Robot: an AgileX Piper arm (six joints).
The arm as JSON. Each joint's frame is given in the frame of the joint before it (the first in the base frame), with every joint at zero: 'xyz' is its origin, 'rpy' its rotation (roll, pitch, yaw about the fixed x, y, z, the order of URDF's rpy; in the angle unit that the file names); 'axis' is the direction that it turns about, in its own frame. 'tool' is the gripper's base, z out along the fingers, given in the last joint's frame.
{
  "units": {
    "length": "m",
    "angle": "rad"
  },
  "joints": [
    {
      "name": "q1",
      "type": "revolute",
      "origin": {
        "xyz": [
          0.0,
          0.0,
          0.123
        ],
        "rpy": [
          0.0,
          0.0,
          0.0
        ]
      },
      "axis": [
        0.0,
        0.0,
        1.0
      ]
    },
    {
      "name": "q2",
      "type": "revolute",
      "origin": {
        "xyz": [
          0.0,
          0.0,
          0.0
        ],
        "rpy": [
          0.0,
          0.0,
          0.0
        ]
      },
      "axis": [
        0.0,
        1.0,
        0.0
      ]
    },
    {
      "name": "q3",
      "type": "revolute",
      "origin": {
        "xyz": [
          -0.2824,
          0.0,
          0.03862
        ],
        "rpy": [
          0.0,
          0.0,
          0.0
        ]
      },
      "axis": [
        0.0,
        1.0,
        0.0
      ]
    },
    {
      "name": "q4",
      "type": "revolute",
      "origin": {
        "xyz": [
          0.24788,
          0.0,
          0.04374
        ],
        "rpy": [
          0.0,
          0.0,
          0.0
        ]
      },
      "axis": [
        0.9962,
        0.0,
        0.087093
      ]
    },
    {
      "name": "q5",
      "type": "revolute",
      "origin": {
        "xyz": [
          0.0,
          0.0,
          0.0
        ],
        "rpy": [
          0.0,
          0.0,
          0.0
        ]
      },
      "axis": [
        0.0,
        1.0,
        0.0
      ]
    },
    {
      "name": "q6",
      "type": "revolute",
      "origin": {
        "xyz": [
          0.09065,
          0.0,
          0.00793
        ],
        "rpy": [
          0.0,
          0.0,
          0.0
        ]
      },
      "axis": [
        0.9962,
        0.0,
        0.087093
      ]
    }
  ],
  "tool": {
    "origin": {
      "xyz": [
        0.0,
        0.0,
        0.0
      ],
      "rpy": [
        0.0,
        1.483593,
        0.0
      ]
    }
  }
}
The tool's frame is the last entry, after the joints.
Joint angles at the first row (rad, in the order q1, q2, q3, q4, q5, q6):
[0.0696, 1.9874, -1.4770, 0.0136, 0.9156, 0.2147]
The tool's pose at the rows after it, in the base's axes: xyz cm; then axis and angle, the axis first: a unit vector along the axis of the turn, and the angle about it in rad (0 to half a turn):
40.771 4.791 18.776 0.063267 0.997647 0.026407 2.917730
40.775 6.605 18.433 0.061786 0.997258 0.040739 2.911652
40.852 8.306 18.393 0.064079 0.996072 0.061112 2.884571
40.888 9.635 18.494 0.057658 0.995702 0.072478 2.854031
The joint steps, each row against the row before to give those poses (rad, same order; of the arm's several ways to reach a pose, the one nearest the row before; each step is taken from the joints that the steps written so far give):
[0.0447, 0.0163, 0.0000, 0.0018, -0.0139, 0.0181]
[0.0398, 0.0095, 0.0000, 0.0231, -0.0217, 0.0241]
[0.0350, 0.0035, 0.0000, 0.0322, -0.0402, 0.0209]
[0.0295, 0.0000, 0.0000, 0.0114, -0.0364, 0.0089]

